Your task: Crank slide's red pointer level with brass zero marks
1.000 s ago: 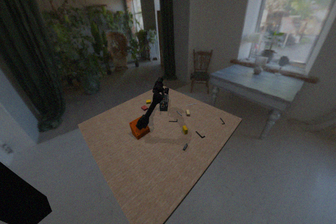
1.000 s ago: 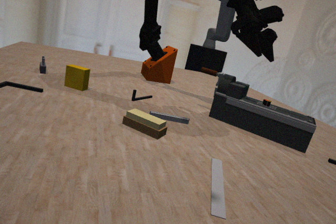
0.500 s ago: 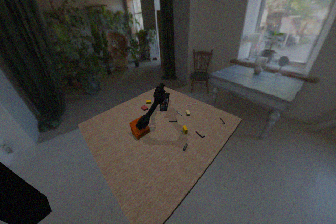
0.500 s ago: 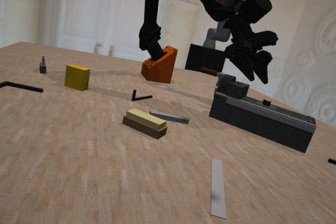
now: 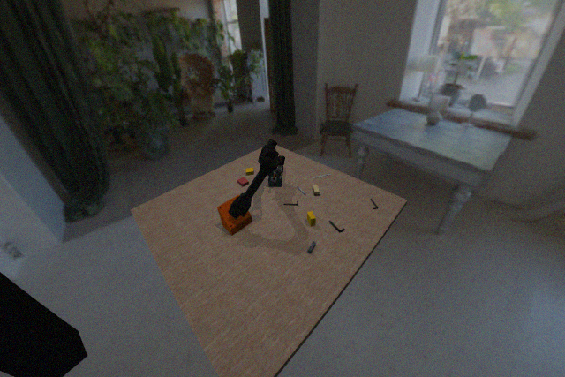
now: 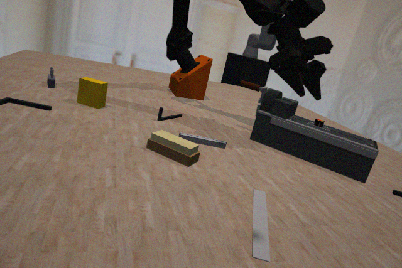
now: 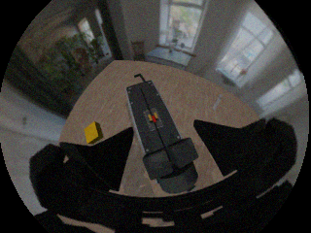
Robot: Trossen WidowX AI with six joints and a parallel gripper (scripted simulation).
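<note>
My gripper tip is now 20 mm short of the red pointer, 20 mm to the right of it and 50 mm above it. Also, from my gripper tip: brown crank handle: 120 mm behind, 80 mm to the right, 10 mm below; then red block: 180 mm behind, 180 mm to the left, 120 mm below; then grey bar: 30 mm behind, 240 mm to the right, 130 mm below.
</note>
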